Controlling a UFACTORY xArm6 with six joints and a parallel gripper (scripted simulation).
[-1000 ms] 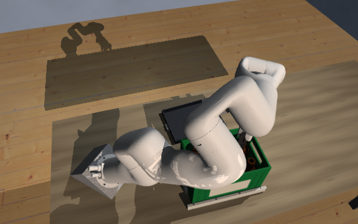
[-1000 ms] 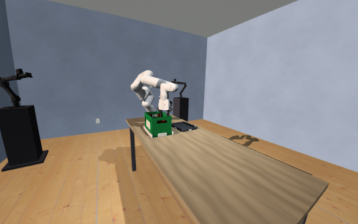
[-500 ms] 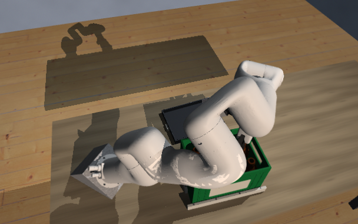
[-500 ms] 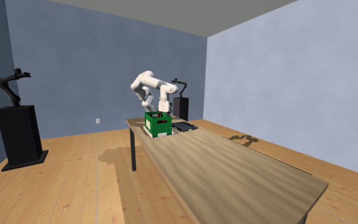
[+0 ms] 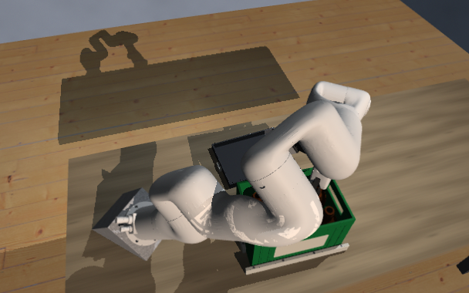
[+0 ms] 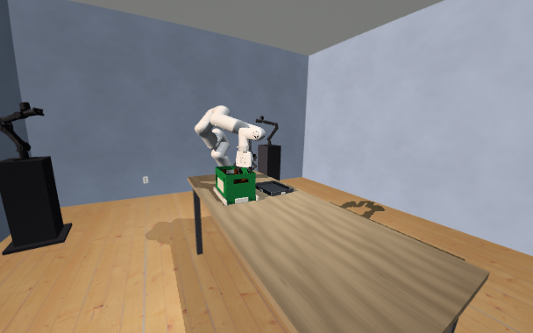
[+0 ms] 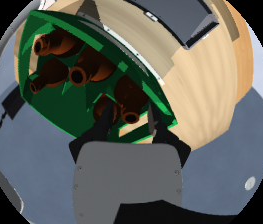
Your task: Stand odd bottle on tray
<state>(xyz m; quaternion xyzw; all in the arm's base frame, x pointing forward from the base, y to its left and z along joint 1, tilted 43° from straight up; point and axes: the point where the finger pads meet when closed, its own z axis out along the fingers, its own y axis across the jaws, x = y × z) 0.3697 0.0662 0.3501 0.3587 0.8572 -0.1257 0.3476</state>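
The green crate is 90 mm behind my hand, 70 mm below it and 20 mm to the right of it. From my hand the other things lie so: dark tray: 270 mm to the left, 150 mm below, 60 mm behind.
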